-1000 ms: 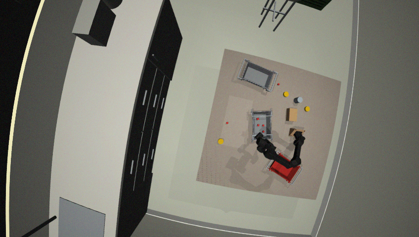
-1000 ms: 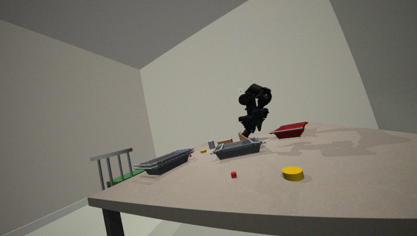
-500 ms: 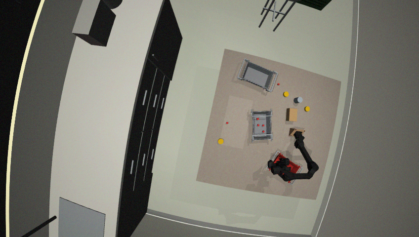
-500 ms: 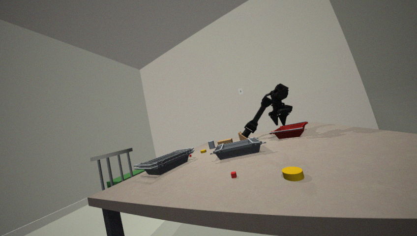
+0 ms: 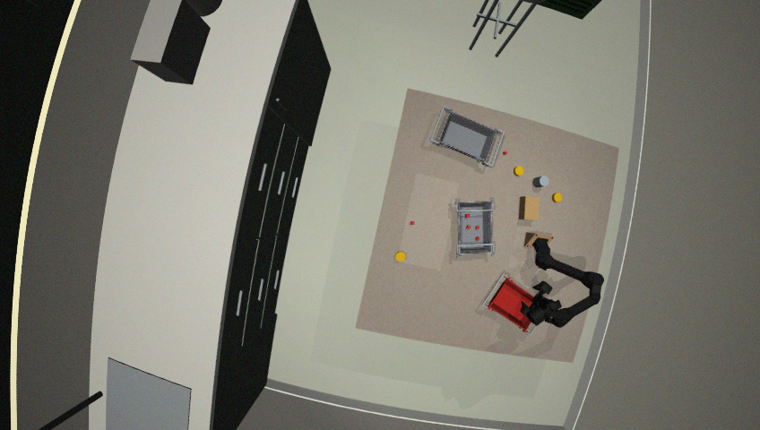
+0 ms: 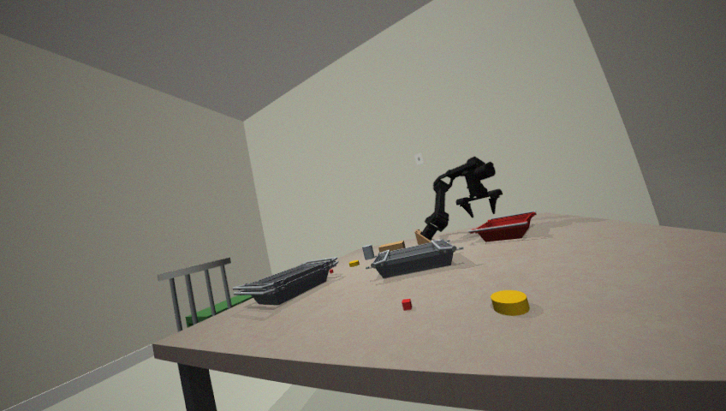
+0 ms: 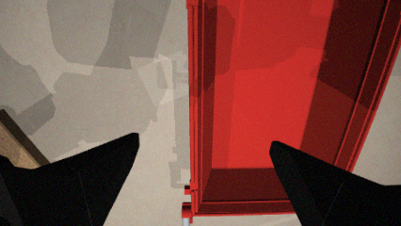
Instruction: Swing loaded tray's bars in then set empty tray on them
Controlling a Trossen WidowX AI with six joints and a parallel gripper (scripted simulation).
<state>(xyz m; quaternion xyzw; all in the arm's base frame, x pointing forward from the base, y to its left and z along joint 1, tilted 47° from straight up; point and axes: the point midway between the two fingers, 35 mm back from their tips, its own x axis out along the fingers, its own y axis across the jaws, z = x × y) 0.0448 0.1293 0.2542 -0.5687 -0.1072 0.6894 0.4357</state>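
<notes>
Right now my gripper tip is 7 cm to the right of the red tray, 5 cm above it and 2 cm short of it. Round my gripper tip: red cube (64 cm ahead, 27 cm to the right, 9 cm below); box (44 cm to the right, 7 cm below, 3 cm ahead).
</notes>
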